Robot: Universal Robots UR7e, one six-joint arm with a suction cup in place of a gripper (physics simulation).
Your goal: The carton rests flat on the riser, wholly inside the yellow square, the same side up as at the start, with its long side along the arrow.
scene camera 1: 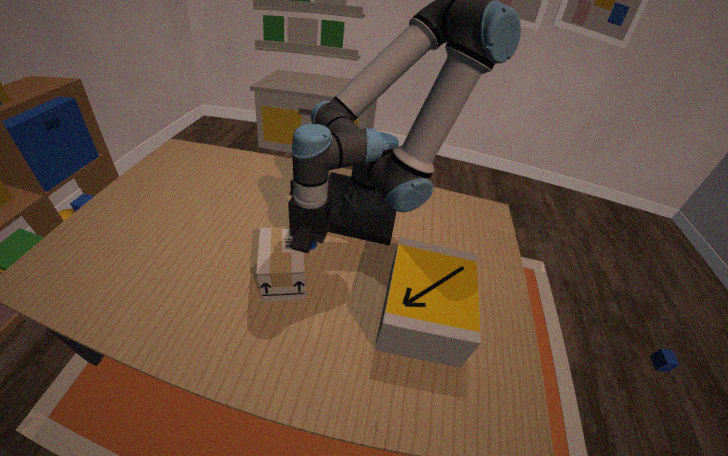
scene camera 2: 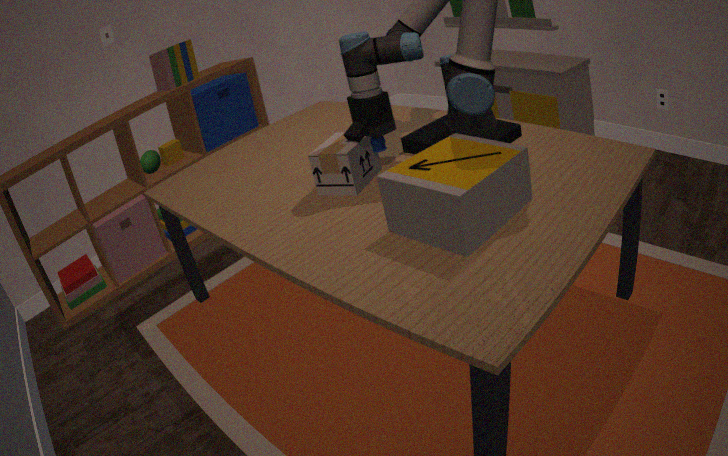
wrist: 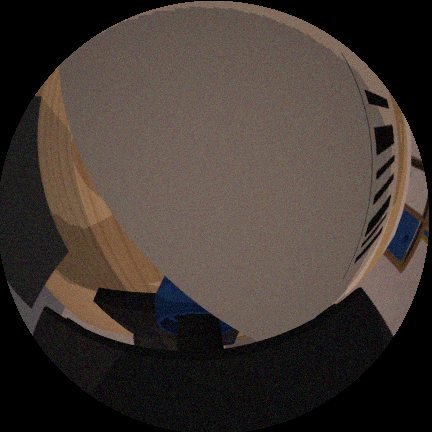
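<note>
The white carton (scene camera 1: 272, 263) (scene camera 2: 338, 171) (wrist: 220, 165), with brown tape and up arrows, stands upright on the table, left of the riser. In the wrist view its shaded top fills most of the picture, with the barcode at the right. My suction gripper (scene camera 1: 313, 245) (scene camera 2: 379, 144) (wrist: 172, 302) is down at the carton's back right edge. The blue cup overhangs this edge and is partly hidden by the carton. I see no hold on the carton; the cup's mouth is hidden. The grey riser (scene camera 1: 424, 343) (scene camera 2: 427, 217) bears the yellow square (scene camera 1: 429, 314) (scene camera 2: 456, 179) with a black arrow pointing front-left.
The arm's black base (scene camera 1: 359, 214) (scene camera 2: 456, 128) stands behind the carton and the riser. The riser's raised block stands close to the carton's right. A shelf unit (scene camera 2: 123, 126) stands beyond the table's left side. A small blue cube (scene camera 1: 665, 359) lies on the floor at the right.
</note>
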